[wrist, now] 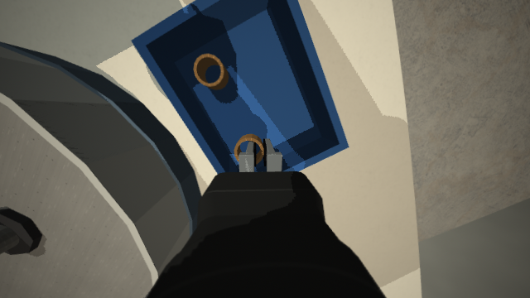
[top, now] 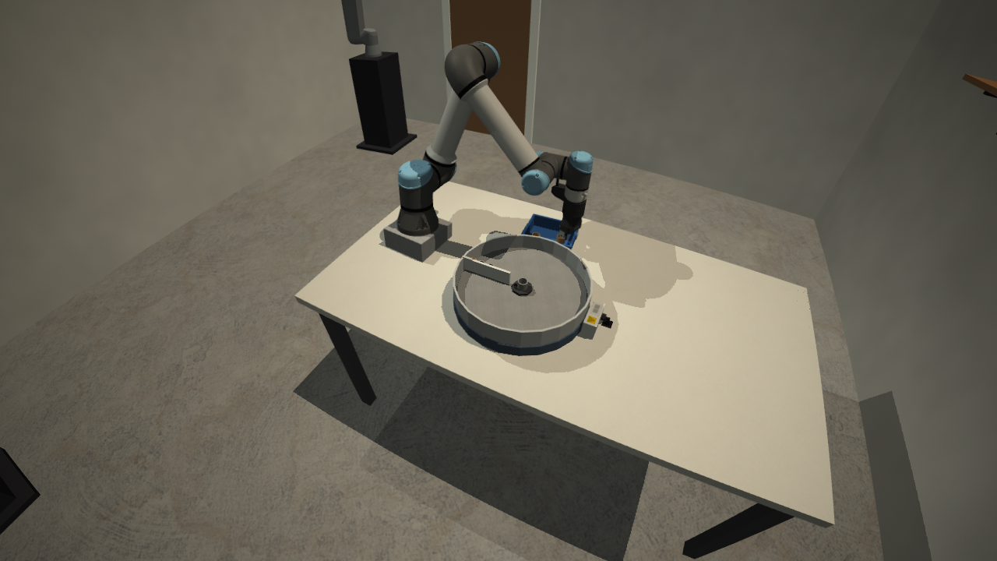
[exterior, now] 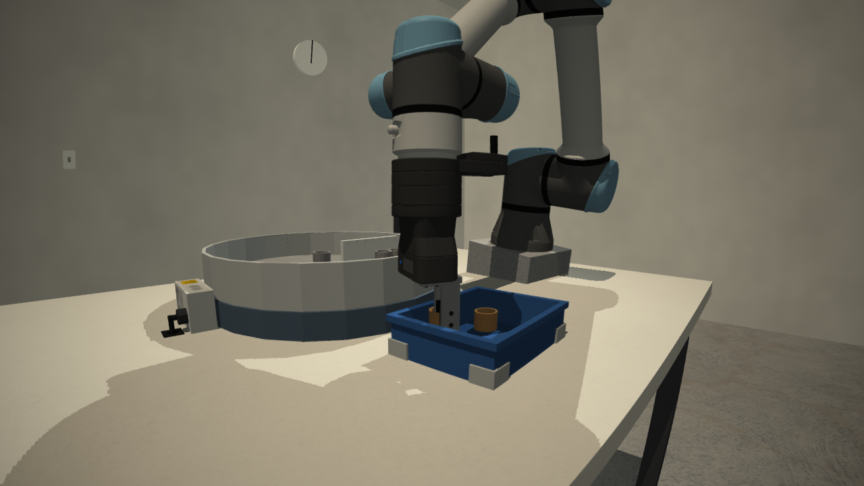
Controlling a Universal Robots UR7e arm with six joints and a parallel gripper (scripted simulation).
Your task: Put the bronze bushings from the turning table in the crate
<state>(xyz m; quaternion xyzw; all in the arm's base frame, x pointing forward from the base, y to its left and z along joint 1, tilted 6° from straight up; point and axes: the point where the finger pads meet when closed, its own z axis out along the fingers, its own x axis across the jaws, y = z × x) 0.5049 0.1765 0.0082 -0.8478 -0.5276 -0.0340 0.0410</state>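
Right now the blue crate is 50 mm behind my hand, 20 mm to the left of it and 30 mm below it. Also, from my hand: turning table: 30 mm behind, 320 mm to the right.
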